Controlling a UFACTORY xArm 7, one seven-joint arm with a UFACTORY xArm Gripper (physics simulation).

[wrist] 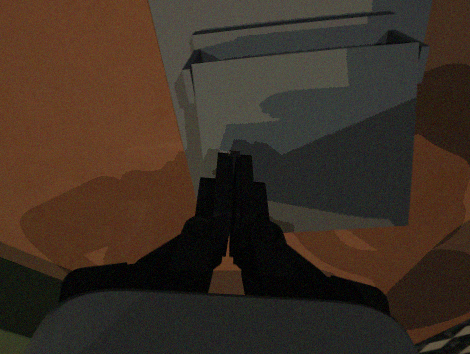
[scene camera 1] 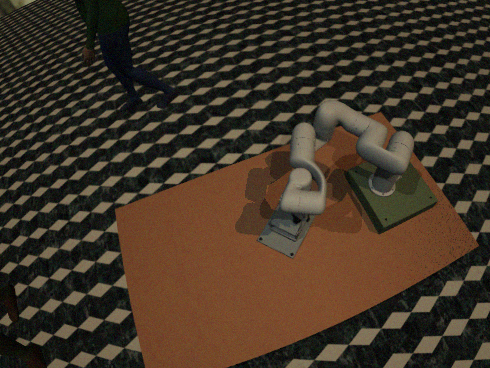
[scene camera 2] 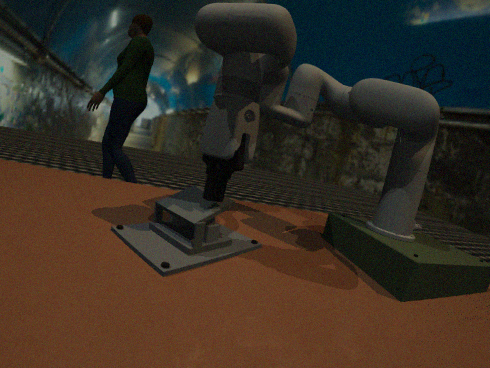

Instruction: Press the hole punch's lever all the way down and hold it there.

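Where they show: gripper, fingertip midpoint: [wrist: 231, 176] [scene camera 1: 297, 220] [scene camera 2: 212, 200]; arm's base, link origin: [scene camera 1: 381, 184] [scene camera 2: 389, 232].
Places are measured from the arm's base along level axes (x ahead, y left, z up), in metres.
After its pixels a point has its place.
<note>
The grey hole punch [scene camera 1: 286, 244] {y 0.051, x 0.487, z -0.061 m} [scene camera 2: 141, 243] {y 0.035, x 0.528, z -0.062 m} [wrist: 169, 25] {y 0.070, x 0.444, z -0.062 m} sits on the orange table top, its base plate flat with dark screws at the corners. Its lever [scene camera 2: 182, 207] {y -0.008, x 0.467, z -0.002 m} [wrist: 310, 112] {y -0.015, x 0.462, z 0.001 m} is a wide, flat plate raised over the base, with an open gap under it in scene camera 2. My gripper [scene camera 2: 213, 200] {y 0.004, x 0.419, z 0.022 m} [wrist: 231, 176] {y 0.004, x 0.419, z 0.022 m} is shut and empty, pointing down. Its fingertips are at or just above the lever's top face, nearer one side edge in the wrist view; contact cannot be told. In scene camera 1 the arm covers much of the lever and the fingertips.
The arm's base stands on a green block [scene camera 1: 400, 207] {y 0.131, x -0.016, z 0.001 m} [scene camera 2: 370, 250] {y 0.060, x 0.103, z -0.023 m} to the right of the punch. The orange table top [scene camera 1: 200, 280] {y 0.058, x 0.872, z -0.069 m} [scene camera 2: 75, 300] {y 0.198, x 0.582, z -0.070 m} has its edges in view in scene camera 1. A person [scene camera 1: 117, 45] [scene camera 2: 131, 90] in a green top is on the checkered floor beyond the table.
</note>
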